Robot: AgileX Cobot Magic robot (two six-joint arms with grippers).
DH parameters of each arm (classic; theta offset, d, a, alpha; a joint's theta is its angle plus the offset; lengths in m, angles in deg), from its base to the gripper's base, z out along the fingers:
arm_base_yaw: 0 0.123 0 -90
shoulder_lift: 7.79 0 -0.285 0
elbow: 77.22 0 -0.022 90
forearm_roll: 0 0.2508 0 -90
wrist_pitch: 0 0 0.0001 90
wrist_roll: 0 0.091 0 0
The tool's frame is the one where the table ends.
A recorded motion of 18 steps. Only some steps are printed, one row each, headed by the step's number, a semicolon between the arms.
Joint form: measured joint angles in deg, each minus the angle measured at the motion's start. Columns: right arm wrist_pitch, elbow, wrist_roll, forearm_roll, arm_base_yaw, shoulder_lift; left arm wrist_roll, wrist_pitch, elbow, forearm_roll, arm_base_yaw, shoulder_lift.
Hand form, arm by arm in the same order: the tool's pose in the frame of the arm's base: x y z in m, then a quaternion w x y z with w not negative. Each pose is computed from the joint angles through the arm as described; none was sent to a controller.
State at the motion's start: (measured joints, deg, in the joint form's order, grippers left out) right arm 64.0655 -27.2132 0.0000 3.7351 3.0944 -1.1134; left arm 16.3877 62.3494 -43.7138 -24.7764 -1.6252 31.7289
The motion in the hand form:
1: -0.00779 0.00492 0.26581 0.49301 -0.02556 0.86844 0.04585; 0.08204 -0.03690 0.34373 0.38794 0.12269 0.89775 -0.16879
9: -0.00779 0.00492 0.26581 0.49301 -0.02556 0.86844 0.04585; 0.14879 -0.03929 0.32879 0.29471 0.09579 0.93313 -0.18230
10: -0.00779 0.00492 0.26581 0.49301 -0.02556 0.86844 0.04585; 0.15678 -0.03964 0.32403 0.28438 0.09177 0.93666 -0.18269
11: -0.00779 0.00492 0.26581 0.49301 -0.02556 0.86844 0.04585; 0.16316 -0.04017 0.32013 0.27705 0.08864 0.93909 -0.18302
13: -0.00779 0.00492 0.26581 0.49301 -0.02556 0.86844 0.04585; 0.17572 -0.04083 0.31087 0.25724 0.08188 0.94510 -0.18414
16: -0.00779 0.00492 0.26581 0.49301 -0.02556 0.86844 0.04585; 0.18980 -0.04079 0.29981 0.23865 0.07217 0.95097 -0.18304
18: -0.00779 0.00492 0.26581 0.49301 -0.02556 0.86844 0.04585; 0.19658 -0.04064 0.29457 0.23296 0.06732 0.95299 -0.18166
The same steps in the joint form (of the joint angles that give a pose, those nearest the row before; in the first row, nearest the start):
1: 0.00 0.00 0.00 0.00 0.00 0.00; 0.43 -0.11 -1.05 -0.61 -0.01 2.19
9: 0.00 0.00 0.00 0.00 0.00 0.00; 0.16 -2.26 -4.40 -1.26 -0.16 19.25
10: 0.00 0.00 0.00 0.00 0.00 0.00; 0.12 -3.03 -4.40 -1.26 -0.29 21.23
11: 0.00 0.00 0.00 0.00 0.00 0.00; 0.03 -3.78 -4.40 -1.26 -0.50 22.81
13: 0.00 0.00 0.00 0.00 0.00 0.00; -0.02 -4.78 -4.40 -1.37 -0.64 26.17
16: 0.00 0.00 0.00 0.00 0.00 0.00; -0.10 -6.32 -4.40 -1.37 -0.63 29.90
18: 0.00 0.00 0.00 0.00 0.00 0.00; -0.11 -7.39 -4.40 -1.37 -0.64 31.63

